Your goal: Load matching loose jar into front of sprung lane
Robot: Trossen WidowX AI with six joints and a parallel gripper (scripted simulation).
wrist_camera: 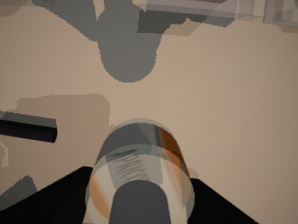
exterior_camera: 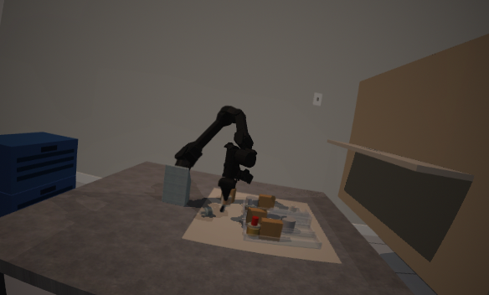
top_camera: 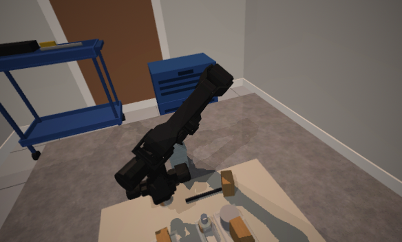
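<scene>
The beige mat is 170 mm ahead of my gripper tip, 80 mm to the left of it and 90 mm below it. Also, from my gripper tip: black strip 10 mm behind, 140 mm to the left, 80 mm below; then brown block 10 mm ahead, 230 mm to the left, 50 mm below; then grey pusher plate 220 mm ahead, 60 mm to the left, 40 mm below.
</scene>
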